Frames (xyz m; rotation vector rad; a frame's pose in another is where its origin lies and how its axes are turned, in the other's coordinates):
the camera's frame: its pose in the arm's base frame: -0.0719 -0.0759 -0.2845 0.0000 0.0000 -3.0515
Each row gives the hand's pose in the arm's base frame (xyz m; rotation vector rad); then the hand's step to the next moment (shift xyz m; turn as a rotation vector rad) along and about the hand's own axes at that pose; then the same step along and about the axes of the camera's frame.
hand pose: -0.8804 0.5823 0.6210 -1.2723 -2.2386 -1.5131
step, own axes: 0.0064 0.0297 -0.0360 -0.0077 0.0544 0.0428
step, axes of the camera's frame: -0.0039 0.0226 0.0412 -0.0602 -0.0326 0.0128
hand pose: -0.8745 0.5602 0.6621 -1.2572 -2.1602 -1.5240
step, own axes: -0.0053 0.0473 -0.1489 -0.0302 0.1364 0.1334
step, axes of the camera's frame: 0.0155 0.1238 0.0941 -0.1665 -0.0969 0.0142
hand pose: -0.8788 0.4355 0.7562 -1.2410 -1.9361 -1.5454
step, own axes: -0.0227 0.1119 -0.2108 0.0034 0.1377 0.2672
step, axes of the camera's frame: -0.0360 0.2049 0.1192 -0.1921 -0.2312 -0.0046
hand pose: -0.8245 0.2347 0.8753 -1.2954 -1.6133 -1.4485
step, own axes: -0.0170 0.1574 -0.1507 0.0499 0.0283 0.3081
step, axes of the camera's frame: -0.1116 0.1720 0.0757 -0.0876 -0.3007 -0.0119
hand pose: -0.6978 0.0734 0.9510 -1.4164 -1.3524 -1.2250
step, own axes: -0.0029 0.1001 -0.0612 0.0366 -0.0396 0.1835
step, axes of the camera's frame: -0.0860 0.0782 0.0162 0.0033 -0.1912 -0.0041
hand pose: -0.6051 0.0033 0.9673 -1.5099 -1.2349 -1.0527
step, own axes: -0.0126 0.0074 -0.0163 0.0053 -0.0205 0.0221
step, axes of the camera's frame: -0.0026 0.0197 -0.0091 0.0156 -0.0263 0.0023
